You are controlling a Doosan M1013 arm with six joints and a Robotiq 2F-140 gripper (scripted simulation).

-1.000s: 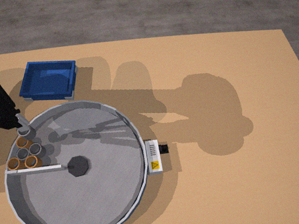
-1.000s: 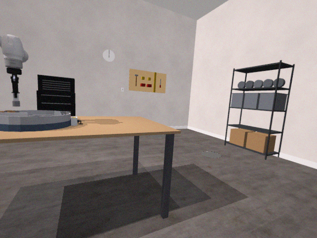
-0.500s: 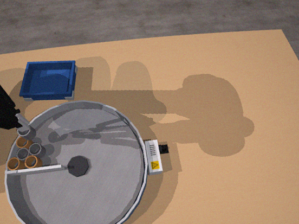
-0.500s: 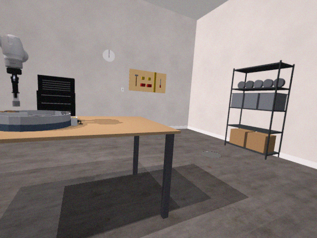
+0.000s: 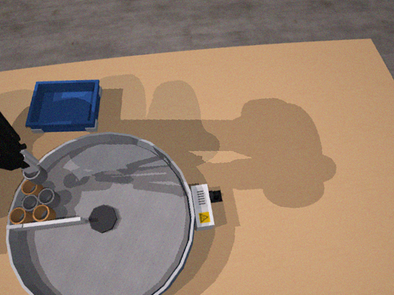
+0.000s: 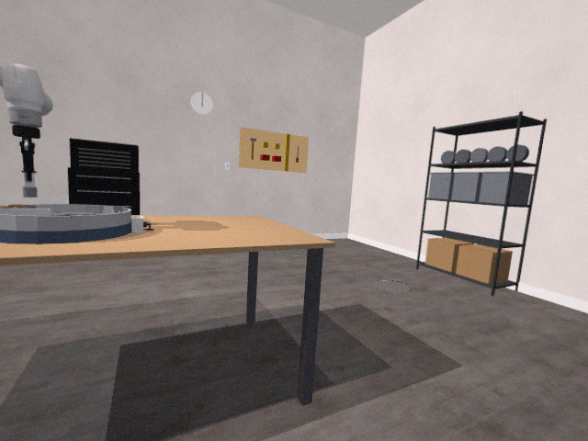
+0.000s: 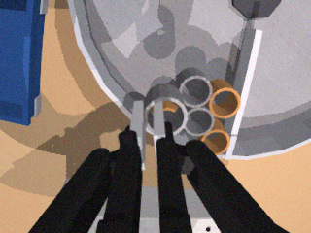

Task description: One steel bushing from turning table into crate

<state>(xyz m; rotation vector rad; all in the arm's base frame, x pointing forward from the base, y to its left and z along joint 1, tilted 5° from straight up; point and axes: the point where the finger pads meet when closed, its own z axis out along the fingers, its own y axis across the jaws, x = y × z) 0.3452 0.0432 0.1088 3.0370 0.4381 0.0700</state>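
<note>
The blue crate lies 240 mm to the left of my hand and 160 mm below it. The rest, counted from my hand: turning table 140 mm ahead, 100 mm to the right, 130 mm below.
</note>
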